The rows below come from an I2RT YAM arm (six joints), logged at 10 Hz.
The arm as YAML. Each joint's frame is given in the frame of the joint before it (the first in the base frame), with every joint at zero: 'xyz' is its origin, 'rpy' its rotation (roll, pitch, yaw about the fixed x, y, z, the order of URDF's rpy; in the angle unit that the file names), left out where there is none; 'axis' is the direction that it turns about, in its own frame. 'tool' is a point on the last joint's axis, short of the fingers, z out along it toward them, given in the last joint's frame.
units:
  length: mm
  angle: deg
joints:
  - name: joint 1
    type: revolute
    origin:
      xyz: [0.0, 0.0, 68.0]
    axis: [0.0, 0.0, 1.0]
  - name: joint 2
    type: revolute
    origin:
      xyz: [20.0, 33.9, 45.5]
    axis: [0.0, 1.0, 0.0]
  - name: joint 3
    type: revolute
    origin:
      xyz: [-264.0, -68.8, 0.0]
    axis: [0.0, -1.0, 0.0]
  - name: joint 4
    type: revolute
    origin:
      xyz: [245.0, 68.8, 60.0]
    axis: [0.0, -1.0, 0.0]
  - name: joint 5
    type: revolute
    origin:
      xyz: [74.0, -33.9, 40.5]
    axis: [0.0, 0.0, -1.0]
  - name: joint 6
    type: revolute
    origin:
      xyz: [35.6, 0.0, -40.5]
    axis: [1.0, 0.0, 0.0]
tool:
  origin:
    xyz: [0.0, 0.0, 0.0]
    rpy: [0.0, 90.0, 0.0]
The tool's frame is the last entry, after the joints.
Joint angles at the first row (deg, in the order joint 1, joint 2, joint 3, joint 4, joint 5, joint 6):
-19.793 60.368 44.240 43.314 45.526 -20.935
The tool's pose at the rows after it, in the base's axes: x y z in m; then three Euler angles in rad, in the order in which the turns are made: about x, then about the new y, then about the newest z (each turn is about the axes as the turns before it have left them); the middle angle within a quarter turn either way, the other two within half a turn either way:
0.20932 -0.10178 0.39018 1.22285 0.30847 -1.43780
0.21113 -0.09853 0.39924 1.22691 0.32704 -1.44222
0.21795 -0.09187 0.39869 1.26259 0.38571 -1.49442
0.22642 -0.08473 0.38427 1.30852 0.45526 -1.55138
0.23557 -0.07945 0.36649 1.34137 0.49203 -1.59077
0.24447 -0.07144 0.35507 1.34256 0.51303 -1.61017
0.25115 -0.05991 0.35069 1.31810 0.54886 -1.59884
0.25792 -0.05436 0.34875 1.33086 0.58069 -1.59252
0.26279 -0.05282 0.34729 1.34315 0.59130 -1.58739
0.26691 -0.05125 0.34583 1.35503 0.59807 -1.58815
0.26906 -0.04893 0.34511 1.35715 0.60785 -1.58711
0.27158 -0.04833 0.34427 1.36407 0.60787 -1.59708
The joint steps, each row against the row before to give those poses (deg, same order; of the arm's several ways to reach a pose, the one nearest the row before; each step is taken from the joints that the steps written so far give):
0.397 1.018 2.789 0.136 2.551 -0.219
0.903 -0.037 2.231 -2.838 -0.037 -0.048
2.032 0.175 1.275 -4.919 -0.301 -0.053
2.129 0.408 -1.398 -2.925 -0.719 0.745
1.732 1.396 -2.277 0.881 0.250 0.274
2.306 1.870 -1.579 3.526 1.087 -1.594
2.822 1.355 -0.812 3.761 0.335 -1.834
1.379 1.150 0.743 -0.985 -0.161 1.514
0.445 0.992 0.644 -0.656 0.060 1.350
0.438 0.856 0.528 -0.536 0.242 0.907
0.528 0.402 0.187 -0.041 0.011 0.229
0.192 0.576 0.339 -0.177 0.287 -0.066

